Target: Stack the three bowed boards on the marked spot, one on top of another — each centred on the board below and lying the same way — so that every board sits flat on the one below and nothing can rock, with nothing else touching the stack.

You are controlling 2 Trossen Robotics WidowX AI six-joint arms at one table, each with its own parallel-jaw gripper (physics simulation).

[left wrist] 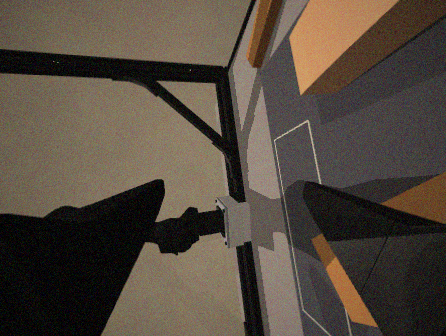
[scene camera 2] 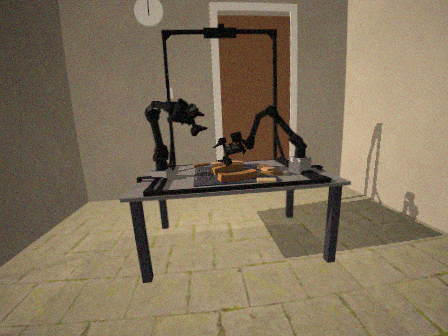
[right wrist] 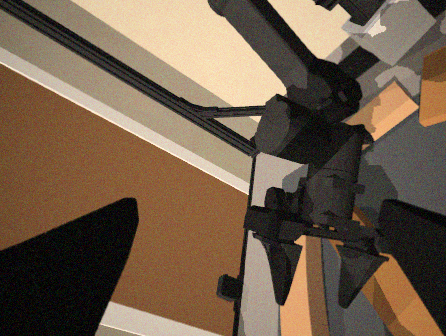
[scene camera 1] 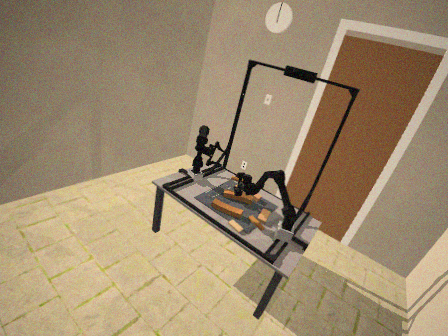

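Pixels of known places: left gripper, between the fingertips: (left wrist: 234,187) (scene camera 2: 214,154) (right wrist: 312,306) (scene camera 1: 234,181); right gripper, between the fingertips: (scene camera 2: 205,121) (right wrist: 257,210) (scene camera 1: 223,158); left arm's base, origin of its link: (scene camera 2: 300,157) (right wrist: 369,9) (scene camera 1: 286,227); right arm's base, origin of its link: (left wrist: 221,220) (scene camera 2: 161,169) (scene camera 1: 195,171).
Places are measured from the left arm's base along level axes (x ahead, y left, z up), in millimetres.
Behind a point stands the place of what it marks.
Three bowed orange boards lie apart on the dark mat (left wrist: 350,145) @(y -357, x 465, z -94 mm): a front board (scene camera 1: 227,207) @(y -60, x 428, z -56 mm) (scene camera 2: 237,175) @(y -39, x 448, z -63 mm), a middle board (scene camera 2: 225,169) @(y -245, x 423, z -69 mm) (right wrist: 400,290) @(y -258, x 454, z -48 mm) and a back board (right wrist: 300,320) @(y -415, x 413, z -53 mm). A thin white outline (left wrist: 291,130) @(y -423, x 519, z -94 mm) marks the spot; no board shows inside the visible part, and a finger hides some of it. My left gripper (scene camera 2: 221,154) @(y -328, x 459, z 27 mm) (left wrist: 234,187) @(y -328, x 459, z 27 mm) (right wrist: 312,305) @(y -328, x 459, z 27 mm) is open and empty, tilted low over the boards. My right gripper (scene camera 2: 205,121) @(y -179, x 568, z 249 mm) is open and empty, high at the left of the table in scene camera 2.
Smaller orange blocks (scene camera 1: 265,215) @(y -149, x 146, z -68 mm) (right wrist: 390,110) @(y -117, x 187, z -67 mm) lie near the left arm's base, with a pale flat block (scene camera 1: 236,226) @(y 78, x 318, z -80 mm) (scene camera 2: 266,180) @(y 85, x 335, z -82 mm) near the front edge. Another orange piece (scene camera 2: 201,165) @(y -581, x 470, z -92 mm) (left wrist: 262,32) @(y -581, x 475, z -84 mm) lies behind the mat. A black frame (scene camera 2: 275,90) @(y -429, x -149, z 476 mm) rises at the table's back.
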